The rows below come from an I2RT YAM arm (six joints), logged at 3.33 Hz.
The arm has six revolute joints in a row. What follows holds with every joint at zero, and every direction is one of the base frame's. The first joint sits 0.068 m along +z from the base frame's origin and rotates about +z. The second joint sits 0.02 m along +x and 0.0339 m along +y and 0.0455 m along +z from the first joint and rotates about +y. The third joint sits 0.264 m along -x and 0.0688 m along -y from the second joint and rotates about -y. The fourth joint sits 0.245 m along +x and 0.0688 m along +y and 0.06 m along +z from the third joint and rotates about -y. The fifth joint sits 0.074 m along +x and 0.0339 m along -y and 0.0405 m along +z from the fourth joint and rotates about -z. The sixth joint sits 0.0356 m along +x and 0.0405 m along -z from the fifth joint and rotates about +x. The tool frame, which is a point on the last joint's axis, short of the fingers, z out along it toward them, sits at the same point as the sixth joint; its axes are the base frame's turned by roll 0, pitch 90 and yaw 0 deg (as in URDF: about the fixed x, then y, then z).
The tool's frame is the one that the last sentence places.
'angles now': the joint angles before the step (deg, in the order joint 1, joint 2, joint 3, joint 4, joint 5, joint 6). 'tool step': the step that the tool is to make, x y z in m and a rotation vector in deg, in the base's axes. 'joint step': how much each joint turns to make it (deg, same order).
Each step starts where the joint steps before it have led.
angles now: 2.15, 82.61, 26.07, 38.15, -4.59, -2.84
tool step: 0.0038, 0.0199, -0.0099, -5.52, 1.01, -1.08
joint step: 4.99, 3.21, 0.47, 1.24, 7.51, -3.13
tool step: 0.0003, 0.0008, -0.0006, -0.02, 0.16, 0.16
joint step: 0.15, 0.19, 0.07, -0.04, -0.01, 0.00
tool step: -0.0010, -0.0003, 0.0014, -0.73, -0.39, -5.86
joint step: 0.79, -0.42, -0.04, -0.26, 6.51, 1.55
